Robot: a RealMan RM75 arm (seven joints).
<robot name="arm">
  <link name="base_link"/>
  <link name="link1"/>
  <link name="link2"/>
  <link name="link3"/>
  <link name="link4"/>
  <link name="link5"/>
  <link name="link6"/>
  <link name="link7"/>
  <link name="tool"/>
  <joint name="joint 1" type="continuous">
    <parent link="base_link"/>
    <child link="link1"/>
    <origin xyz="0 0 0.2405"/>
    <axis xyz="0 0 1"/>
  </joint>
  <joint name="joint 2" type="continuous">
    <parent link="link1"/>
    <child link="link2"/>
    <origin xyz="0 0 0" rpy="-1.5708 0 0"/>
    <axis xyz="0 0 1"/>
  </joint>
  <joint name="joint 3" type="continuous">
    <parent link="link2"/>
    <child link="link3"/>
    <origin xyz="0 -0.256 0" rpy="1.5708 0 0"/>
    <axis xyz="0 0 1"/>
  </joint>
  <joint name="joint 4" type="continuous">
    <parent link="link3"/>
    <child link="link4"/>
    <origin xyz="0 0 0" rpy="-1.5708 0 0"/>
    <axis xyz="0 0 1"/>
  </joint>
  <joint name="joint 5" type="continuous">
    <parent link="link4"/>
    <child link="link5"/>
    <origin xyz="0 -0.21 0" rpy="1.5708 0 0"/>
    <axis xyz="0 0 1"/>
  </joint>
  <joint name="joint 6" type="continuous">
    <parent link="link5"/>
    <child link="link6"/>
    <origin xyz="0 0 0" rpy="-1.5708 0 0"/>
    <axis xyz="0 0 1"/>
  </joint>
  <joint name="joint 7" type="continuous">
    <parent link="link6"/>
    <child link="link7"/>
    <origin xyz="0 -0.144 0" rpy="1.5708 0 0"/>
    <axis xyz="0 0 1"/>
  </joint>
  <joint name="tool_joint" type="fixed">
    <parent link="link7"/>
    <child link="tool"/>
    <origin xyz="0 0 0"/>
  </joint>
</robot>
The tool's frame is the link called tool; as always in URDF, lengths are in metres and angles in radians. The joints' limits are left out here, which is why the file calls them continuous.
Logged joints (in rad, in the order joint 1, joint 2, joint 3, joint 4, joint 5, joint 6, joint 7), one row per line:
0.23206 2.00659 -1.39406 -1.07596 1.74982 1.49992 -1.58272
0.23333 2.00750 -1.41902 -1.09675 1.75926 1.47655 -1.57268
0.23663 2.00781 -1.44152 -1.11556 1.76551 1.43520 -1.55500
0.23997 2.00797 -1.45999 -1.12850 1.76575 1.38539 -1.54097
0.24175 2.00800 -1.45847 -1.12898 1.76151 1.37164 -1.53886
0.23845 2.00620 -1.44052 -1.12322 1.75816 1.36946 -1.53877
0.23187 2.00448 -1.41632 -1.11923 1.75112 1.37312 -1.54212
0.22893 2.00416 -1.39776 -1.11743 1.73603 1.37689 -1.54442
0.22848 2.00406 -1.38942 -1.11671 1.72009 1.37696 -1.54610
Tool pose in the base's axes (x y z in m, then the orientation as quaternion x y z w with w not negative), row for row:
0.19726 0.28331 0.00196 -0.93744 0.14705 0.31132 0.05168
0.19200 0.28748 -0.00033 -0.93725 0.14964 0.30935 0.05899
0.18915 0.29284 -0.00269 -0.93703 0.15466 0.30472 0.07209
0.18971 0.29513 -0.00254 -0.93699 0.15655 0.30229 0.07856
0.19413 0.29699 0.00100 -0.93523 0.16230 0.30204 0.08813
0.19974 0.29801 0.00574 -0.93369 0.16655 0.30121 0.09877
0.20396 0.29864 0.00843 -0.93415 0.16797 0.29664 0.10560
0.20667 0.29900 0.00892 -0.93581 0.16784 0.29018 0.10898
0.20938 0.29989 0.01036 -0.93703 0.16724 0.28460 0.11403
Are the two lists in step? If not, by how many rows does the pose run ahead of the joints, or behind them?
The pose runs 1 row ahead of the joints: the pose in row i belongs to the joints in row i + 1.
